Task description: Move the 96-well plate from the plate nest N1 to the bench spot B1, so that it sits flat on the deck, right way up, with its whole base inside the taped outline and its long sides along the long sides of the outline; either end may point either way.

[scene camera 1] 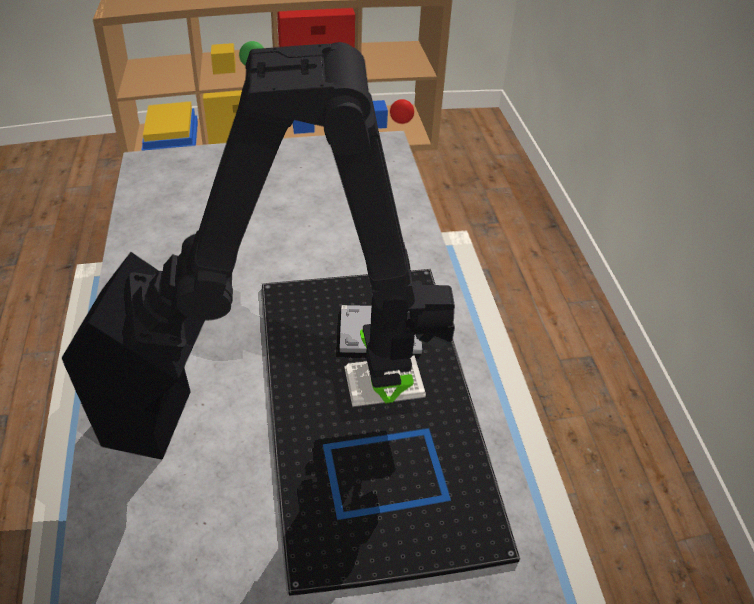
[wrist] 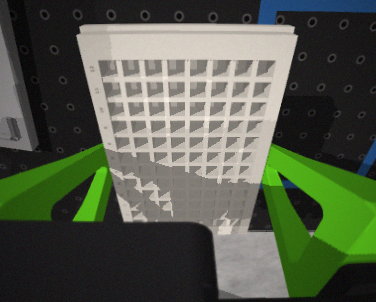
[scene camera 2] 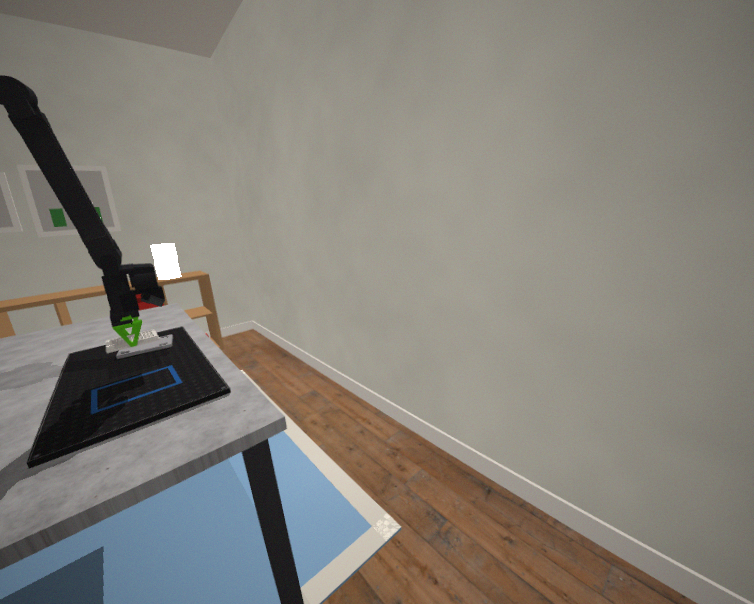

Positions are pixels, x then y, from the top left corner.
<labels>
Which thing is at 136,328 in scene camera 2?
My gripper.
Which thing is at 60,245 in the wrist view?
My gripper.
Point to a white 96-well plate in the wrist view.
At 193,144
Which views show my gripper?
Scene camera 1, the wrist view and scene camera 2: all of them.
</labels>
